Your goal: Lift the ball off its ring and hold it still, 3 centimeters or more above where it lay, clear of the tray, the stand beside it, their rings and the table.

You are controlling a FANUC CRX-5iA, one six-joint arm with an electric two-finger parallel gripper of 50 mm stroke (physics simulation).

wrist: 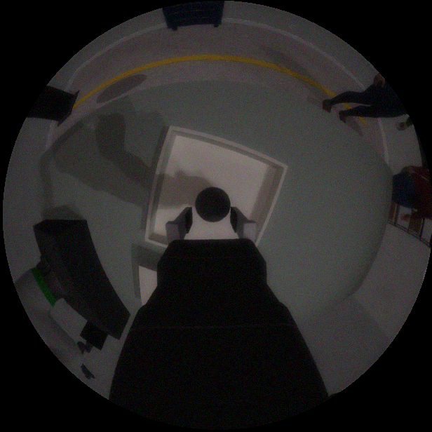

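Observation:
A dark round ball [212,201] shows in the middle of the wrist view, over the pale floor of a square, light-walled tray [270,187]. My gripper [210,214] is open, with one fingertip on each side of the ball's lower edge in the view. Gaps show between the ball and both fingers, and most of the ball shows beyond the tips. The ball's ring does not show; the height of the fingertips relative to the ball is hard to tell. The gripper body hides the tray's near edge.
A second pale, walled object [147,284], possibly the stand, shows partly at the lower left beside the gripper body. The grey-green table [320,215] surrounds the tray. A dark block-shaped part [77,270] and grey arm parts show at the far left. People stand at the right.

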